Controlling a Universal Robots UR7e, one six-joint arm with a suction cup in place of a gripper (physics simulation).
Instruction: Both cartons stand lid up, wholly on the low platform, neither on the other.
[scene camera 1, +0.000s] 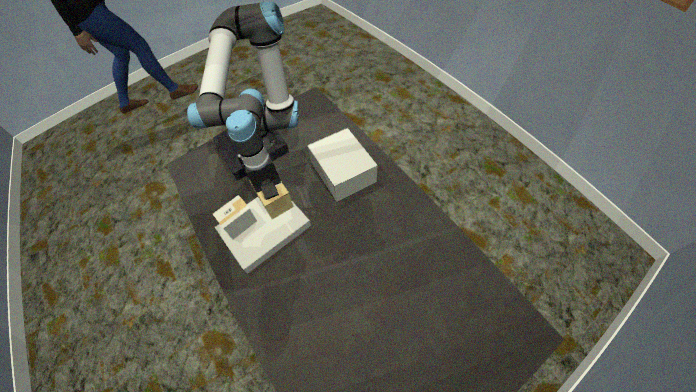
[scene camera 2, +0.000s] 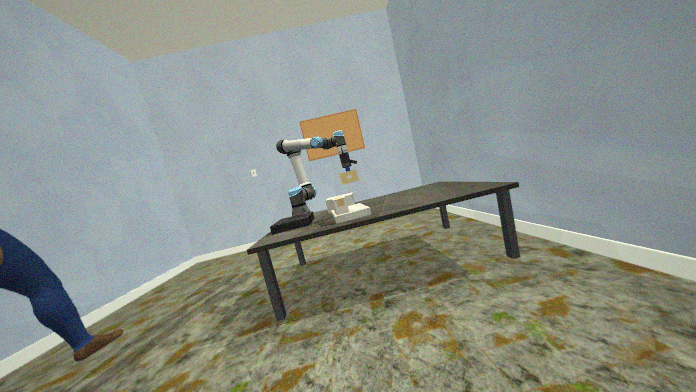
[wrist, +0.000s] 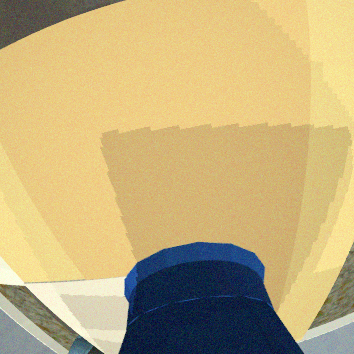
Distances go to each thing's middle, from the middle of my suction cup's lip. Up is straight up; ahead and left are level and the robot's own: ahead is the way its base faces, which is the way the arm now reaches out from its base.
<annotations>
My suction cup is 31 cm above the low white platform (scene camera 1: 265, 237), 9 cm to the left of it and 5 cm past it. Round my suction cup: white box (scene camera 1: 345, 167) (32 cm to the left, 27 cm below, 17 cm behind).
</annotations>
